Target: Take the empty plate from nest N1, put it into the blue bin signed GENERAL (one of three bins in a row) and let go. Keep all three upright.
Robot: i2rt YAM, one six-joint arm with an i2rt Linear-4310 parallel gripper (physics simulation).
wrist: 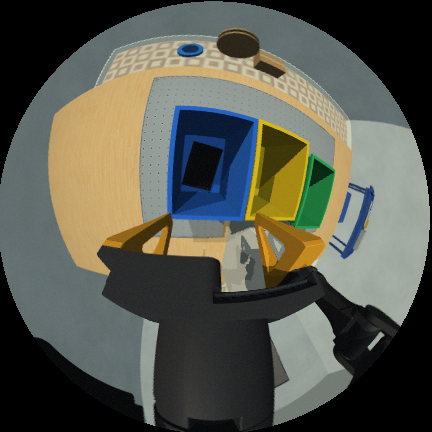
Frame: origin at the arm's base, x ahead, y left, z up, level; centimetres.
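Seen in the pictures: gripper, between the fingertips: [213, 217].
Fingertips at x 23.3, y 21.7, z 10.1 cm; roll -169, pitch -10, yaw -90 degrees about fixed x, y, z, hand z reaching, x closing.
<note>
A point is followed by its place in that frame.
The black plate [202, 166] {x 27.8, y 20.6, z -14.3 cm} lies flat and slightly turned on the floor of the blue bin [235, 170] {x 27.3, y 15.0, z -2.6 cm}. The blue bin stands upright at the left end of the row. The yellow bin [285, 192] {x 23.0, y 2.1, z -1.4 cm} stands upright beside it, and the green bin [320, 200] {x 21.6, y -12.1, z 0.6 cm} stands upright at the right end. My gripper [213, 217] {x 23.3, y 21.7, z 10.1 cm} is open, with its two orange fingers wide apart and no object between them. Its fingertips show at the near edge of the blue and yellow bins. The bin signs and nest N1 do not show.
The bins stand on a grey perforated board [154, 150] {x 33.7, y 34.1, z -14.9 cm} on a wooden table [95, 165] {x 34.1, y 58.2, z -16.2 cm}. Behind are a blue round dish [190, 55], a brown round object [238, 45] and a brown block [270, 65] on a patterned strip. A blue frame-like object [361, 220] is beyond the table's right edge.
</note>
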